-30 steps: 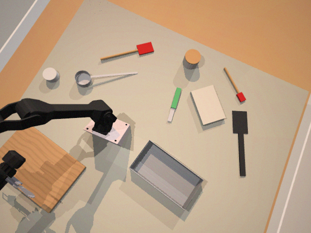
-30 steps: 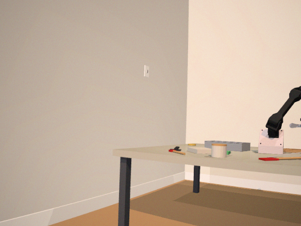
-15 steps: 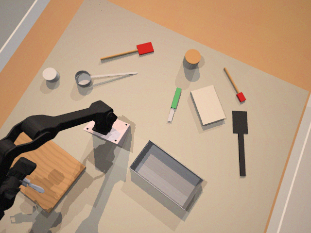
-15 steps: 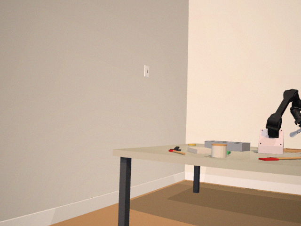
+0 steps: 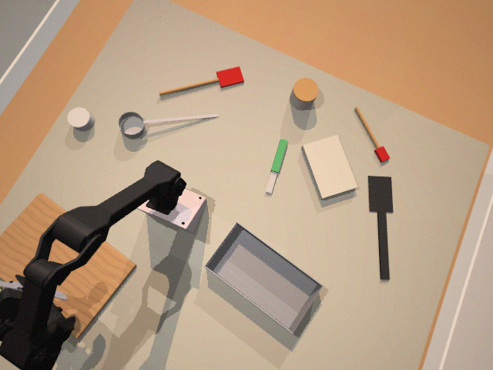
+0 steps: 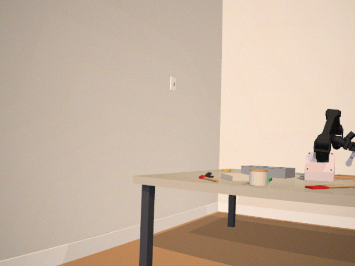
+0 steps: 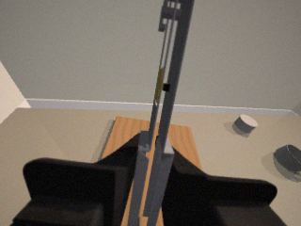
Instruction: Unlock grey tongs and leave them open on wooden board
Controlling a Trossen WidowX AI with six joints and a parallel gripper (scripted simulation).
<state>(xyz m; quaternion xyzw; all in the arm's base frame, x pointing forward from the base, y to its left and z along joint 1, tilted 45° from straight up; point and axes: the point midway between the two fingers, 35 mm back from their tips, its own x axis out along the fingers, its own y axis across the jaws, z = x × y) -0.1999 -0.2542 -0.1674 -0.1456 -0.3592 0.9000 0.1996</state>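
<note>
Right now the wooden board is 17 cm below my gripper tip and 4 cm to the left of it. Round my gripper tip: roasting tin 56 cm ahead, 21 cm to the left, 15 cm below; then yellow lock piece 6 cm above, 1 cm to the right, 1 cm ahead; then green-handled tool 53 cm to the left, 48 cm ahead, 17 cm below.
</note>
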